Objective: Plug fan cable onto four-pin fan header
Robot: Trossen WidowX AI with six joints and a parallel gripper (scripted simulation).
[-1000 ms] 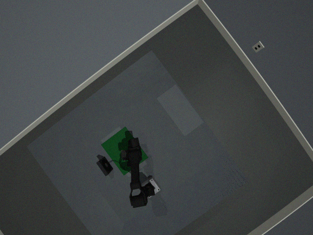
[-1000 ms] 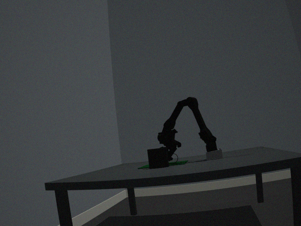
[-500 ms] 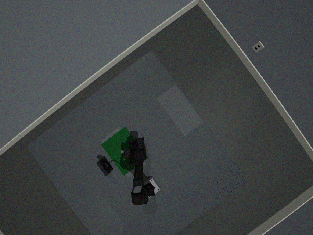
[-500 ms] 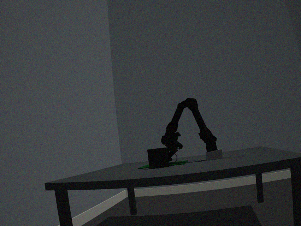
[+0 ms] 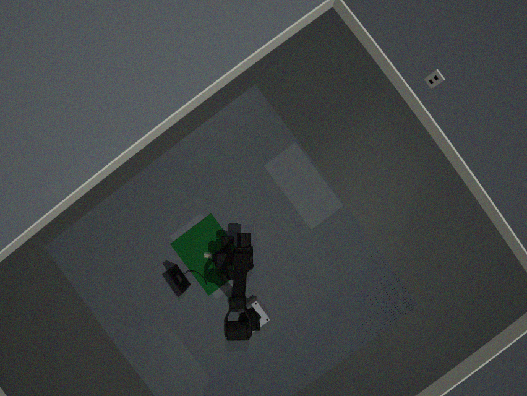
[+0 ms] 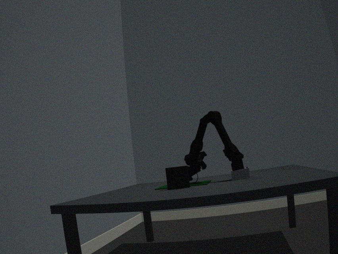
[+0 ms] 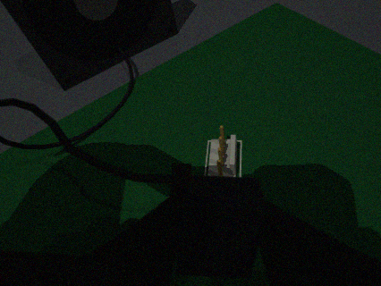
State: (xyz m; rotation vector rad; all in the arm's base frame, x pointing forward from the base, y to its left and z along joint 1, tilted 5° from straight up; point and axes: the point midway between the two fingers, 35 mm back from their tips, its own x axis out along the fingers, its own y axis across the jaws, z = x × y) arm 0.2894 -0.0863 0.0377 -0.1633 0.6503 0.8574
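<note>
The green board lies 60 mm below my gripper tip, 30 mm ahead of it and 20 mm to the left of it. Also, from my gripper tip: dark plug 10 mm below, 10 mm behind; black fan 190 mm to the left, 50 mm ahead, 10 mm above.
</note>
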